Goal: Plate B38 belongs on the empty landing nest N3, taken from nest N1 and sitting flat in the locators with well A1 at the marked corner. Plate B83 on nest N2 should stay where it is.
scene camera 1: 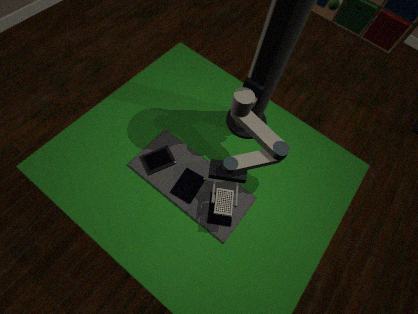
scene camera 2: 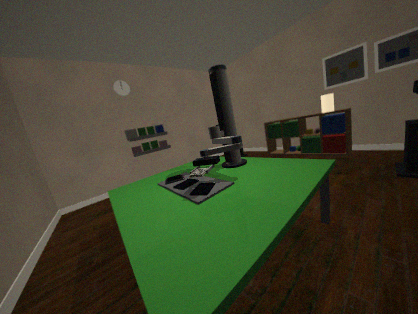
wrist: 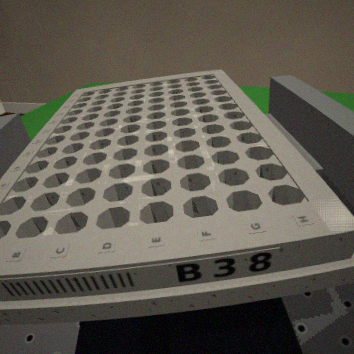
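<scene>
Plate B38 (scene camera 1: 224, 201) (scene camera 2: 199, 171) (wrist: 225, 270) is a white well plate, held level above the deck. Its B38 label and column letters B to H show in the wrist view; the A1 corner cannot be made out. My gripper (scene camera 1: 224, 195) (wrist: 145, 115) is shut on plate B38, one finger along each long side. A black nest (scene camera 1: 220, 220) (scene camera 2: 204, 188) (wrist: 190, 332) lies below the plate. A middle black nest (scene camera 1: 188, 185) (scene camera 2: 186, 184) looks flat. The far dark nest (scene camera 1: 158, 159) (scene camera 2: 175, 178) looks raised with a rim. Nest labels and plate B83 cannot be identified.
The grey deck (scene camera 1: 239, 216) (scene camera 2: 199, 201) (wrist: 40, 341) carries the three nests in a row on the green table mat (scene camera 1: 135, 240) (scene camera 2: 200, 235). The arm's dark column (scene camera 1: 281, 50) (scene camera 2: 223, 100) stands behind the deck. A shelf unit stands farther off.
</scene>
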